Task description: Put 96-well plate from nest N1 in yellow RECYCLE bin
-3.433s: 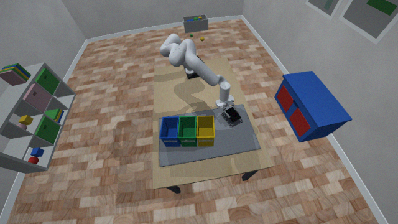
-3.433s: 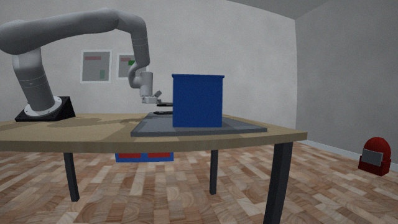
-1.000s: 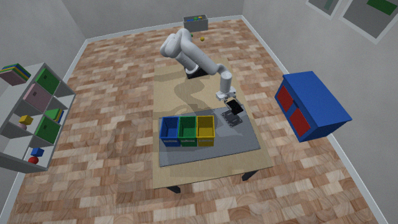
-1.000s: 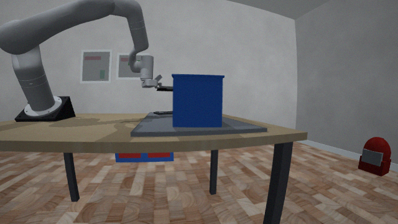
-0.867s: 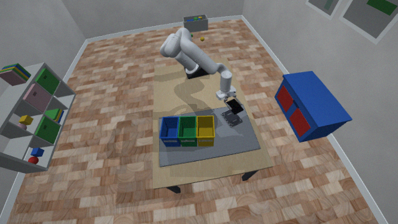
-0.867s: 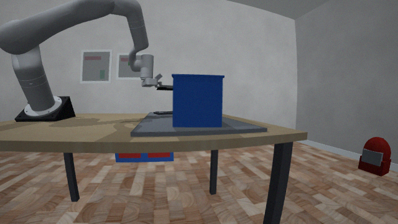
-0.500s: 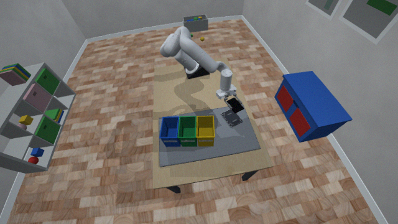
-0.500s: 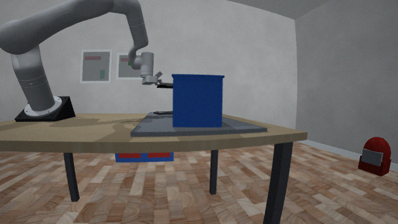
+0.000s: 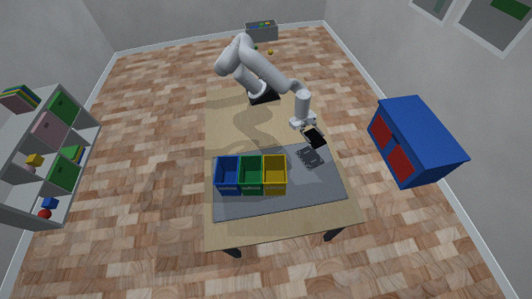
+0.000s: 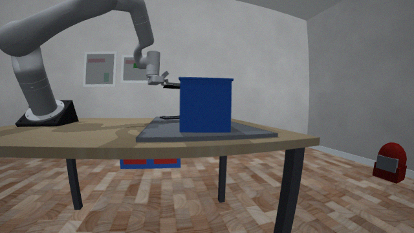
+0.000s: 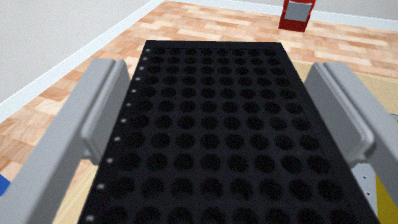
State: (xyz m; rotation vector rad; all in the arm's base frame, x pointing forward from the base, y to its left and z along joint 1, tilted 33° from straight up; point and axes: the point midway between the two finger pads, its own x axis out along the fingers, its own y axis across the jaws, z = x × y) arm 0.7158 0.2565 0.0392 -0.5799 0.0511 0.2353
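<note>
My gripper is now 11 cm short of the yellow bin, 27 cm to the left of it and 13 cm above it. Round my hand: plate nest N1 (21 cm below); green bin (8 cm ahead, 40 cm to the right, 13 cm below); black 96-well plate (1 cm below).
</note>
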